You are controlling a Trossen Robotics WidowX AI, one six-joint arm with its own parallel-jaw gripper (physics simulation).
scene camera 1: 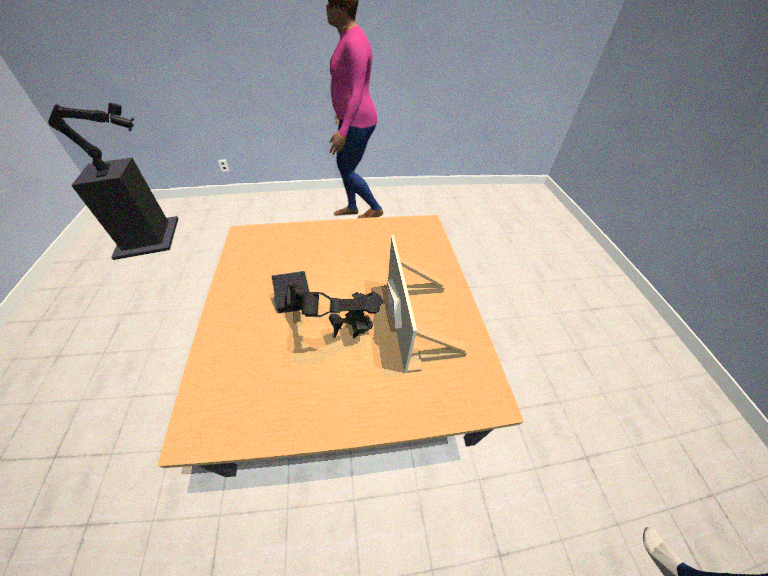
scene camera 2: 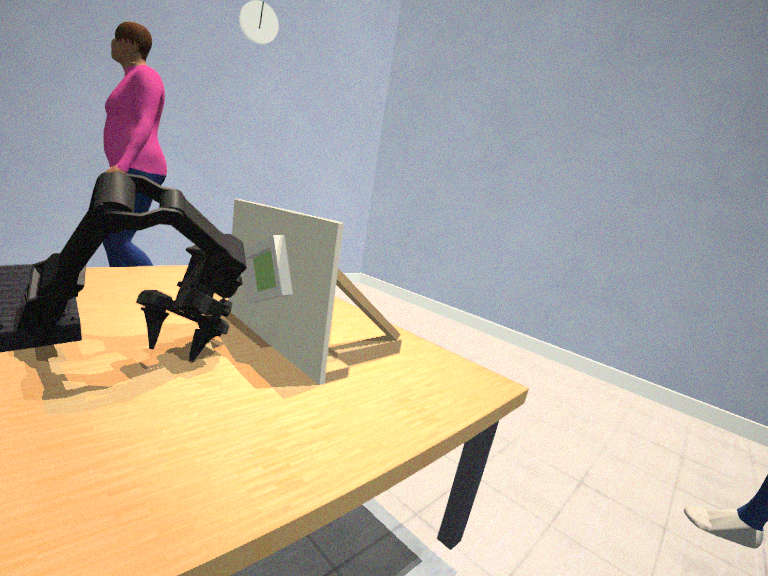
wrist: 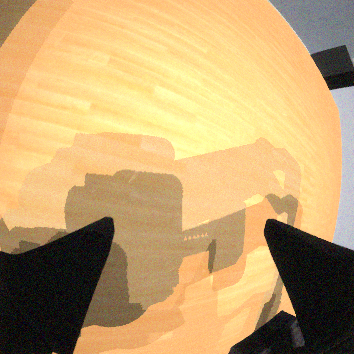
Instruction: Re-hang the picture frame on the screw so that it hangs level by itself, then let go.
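The picture frame (scene camera 1: pixel 395 306) (scene camera 2: pixel 282 265), pale with a green picture, is on the front face of an upright grey panel (scene camera 1: pixel 407 337) (scene camera 2: pixel 303 297). It looks tilted against the panel's edges in scene camera 2, and part of it is behind the arm. The screw does not show. My gripper (scene camera 1: pixel 345 336) (scene camera 2: pixel 172 353) (wrist: pixel 191 227) is open and empty, with its fingers pointing down a little above the table. It is in front of the panel, lower than the frame and apart from it. The frame does not show in the wrist view.
The panel stands on the wooden table (scene camera 1: pixel 279 409) (scene camera 2: pixel 186 471), with slanted struts (scene camera 1: pixel 441 345) (scene camera 2: pixel 369 303) behind it. The arm's dark base (scene camera 1: pixel 289 290) is on the table, facing the panel. A person in pink (scene camera 1: pixel 353 80) (scene camera 2: pixel 136 117) is beyond the table. Another arm stands on a black pedestal (scene camera 1: pixel 124 207).
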